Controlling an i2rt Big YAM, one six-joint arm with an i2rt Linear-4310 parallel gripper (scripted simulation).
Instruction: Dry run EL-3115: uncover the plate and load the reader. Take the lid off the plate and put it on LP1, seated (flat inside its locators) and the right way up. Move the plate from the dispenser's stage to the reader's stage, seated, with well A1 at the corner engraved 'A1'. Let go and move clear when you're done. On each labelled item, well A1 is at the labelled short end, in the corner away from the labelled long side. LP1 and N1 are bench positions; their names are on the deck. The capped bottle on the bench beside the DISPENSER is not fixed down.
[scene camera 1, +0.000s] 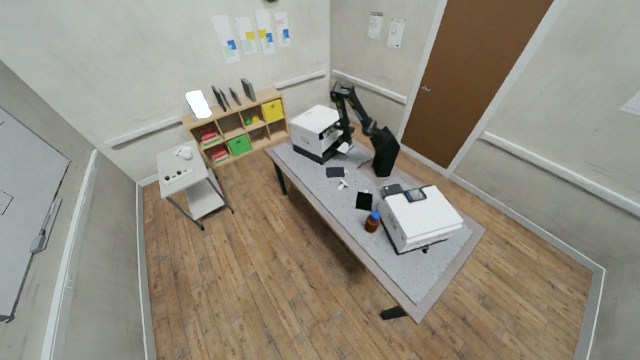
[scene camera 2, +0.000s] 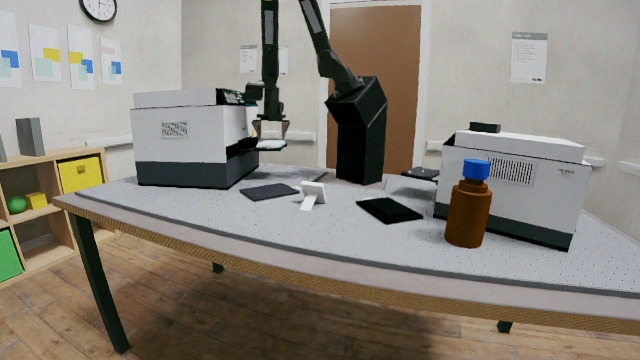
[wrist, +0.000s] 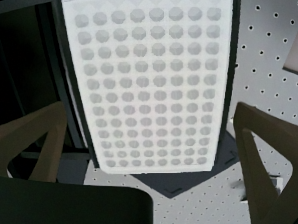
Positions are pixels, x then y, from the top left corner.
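There's a white well plate (wrist: 184, 149) that's 16 cm from the lens, and my gripper (wrist: 149, 111) is 13 cm from the lens.
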